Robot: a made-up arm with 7 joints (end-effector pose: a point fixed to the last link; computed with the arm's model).
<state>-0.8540 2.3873 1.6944 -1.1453 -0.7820 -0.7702 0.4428</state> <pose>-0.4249 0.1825 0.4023 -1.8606 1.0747 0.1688</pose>
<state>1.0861 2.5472 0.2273 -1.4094 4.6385 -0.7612 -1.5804</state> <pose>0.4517 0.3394 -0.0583 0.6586 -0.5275 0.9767</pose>
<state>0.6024 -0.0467 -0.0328 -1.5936 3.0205 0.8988 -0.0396</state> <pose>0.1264 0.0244 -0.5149 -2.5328 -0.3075 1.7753</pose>
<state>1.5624 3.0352 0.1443 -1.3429 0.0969 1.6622 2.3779</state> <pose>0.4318 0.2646 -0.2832 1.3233 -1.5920 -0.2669</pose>
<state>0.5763 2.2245 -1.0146 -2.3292 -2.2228 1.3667 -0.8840</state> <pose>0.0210 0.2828 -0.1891 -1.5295 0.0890 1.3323</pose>
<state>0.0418 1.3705 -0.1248 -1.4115 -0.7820 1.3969 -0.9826</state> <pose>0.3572 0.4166 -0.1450 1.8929 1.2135 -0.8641</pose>
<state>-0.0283 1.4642 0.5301 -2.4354 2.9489 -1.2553 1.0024</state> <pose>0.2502 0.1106 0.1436 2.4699 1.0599 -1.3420</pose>
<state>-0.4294 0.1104 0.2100 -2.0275 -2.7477 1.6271 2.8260</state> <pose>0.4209 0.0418 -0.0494 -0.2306 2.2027 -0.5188</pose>
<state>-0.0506 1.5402 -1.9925 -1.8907 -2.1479 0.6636 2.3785</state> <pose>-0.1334 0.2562 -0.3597 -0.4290 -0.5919 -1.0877</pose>
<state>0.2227 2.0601 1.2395 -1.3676 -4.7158 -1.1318 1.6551</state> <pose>0.2060 0.2411 0.4806 2.0966 1.8947 0.9655</pose>
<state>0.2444 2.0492 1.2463 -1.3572 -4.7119 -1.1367 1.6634</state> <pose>0.2103 0.2511 0.4758 2.0955 1.9014 0.9379</pose>
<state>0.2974 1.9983 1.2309 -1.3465 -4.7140 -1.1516 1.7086</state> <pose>0.2269 0.2855 0.4505 2.1208 1.9343 0.8547</pose>
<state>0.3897 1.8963 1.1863 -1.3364 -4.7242 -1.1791 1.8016</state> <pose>0.2499 0.3485 0.3926 2.1738 1.9959 0.6963</pose>
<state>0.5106 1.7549 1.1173 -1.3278 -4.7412 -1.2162 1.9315</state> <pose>0.2587 0.4267 0.3013 2.2346 2.0683 0.4696</pose>
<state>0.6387 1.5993 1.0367 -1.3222 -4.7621 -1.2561 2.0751</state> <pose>0.2377 0.4972 0.1931 2.2800 2.1254 0.2084</pose>
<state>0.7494 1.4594 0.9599 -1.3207 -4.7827 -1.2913 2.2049</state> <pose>0.1934 0.5430 0.0950 -2.2887 -2.1404 0.0336</pose>
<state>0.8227 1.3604 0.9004 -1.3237 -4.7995 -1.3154 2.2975</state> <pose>0.1507 0.5632 0.0276 -2.2806 -2.1260 0.2054</pose>
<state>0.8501 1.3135 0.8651 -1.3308 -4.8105 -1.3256 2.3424</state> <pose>0.1304 0.5676 -0.0046 -2.2857 -2.1076 0.2892</pose>
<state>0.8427 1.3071 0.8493 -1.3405 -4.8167 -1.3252 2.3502</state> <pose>0.1323 0.5653 -0.0112 -2.2998 -2.0863 0.3057</pose>
